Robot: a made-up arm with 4 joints.
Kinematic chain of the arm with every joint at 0, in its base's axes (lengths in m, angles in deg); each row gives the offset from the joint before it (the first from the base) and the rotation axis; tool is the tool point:
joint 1: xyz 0 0 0.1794 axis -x
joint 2: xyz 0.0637 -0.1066 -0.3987 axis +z
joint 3: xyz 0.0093 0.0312 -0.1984 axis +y
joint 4: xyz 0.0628 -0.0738 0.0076 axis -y
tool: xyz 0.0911 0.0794 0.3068
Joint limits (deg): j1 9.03..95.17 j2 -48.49..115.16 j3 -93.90..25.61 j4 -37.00..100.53
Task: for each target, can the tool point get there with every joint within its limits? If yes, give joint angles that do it. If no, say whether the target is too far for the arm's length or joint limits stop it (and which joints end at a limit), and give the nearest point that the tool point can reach.
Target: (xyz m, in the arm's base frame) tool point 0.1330 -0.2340 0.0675
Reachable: yes | joints 59.64 31.17 -11.93 -1.50
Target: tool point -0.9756 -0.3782 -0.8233
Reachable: no: too far | nearest point -0.2261 -0.2440 -0.4674 | short by 0.840 m
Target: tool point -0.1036 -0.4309 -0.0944
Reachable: yes | joints 29.50 48.51 8.71 87.57
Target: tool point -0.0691 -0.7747 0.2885
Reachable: yes | joints 73.83 66.57 -77.18 63.48
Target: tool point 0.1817 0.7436 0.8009
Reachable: no: joint limits stop it (at a limit: joint 1, joint 2, joint 4) | nearest point 0.0928 -0.2306 0.4564 | short by 1.037 m
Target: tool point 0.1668 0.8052 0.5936
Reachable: no: joint limits stop it (at a limit: joint 1, joint 4) | nearest point 0.0923 0.0777 -0.1293 | short by 1.028 m
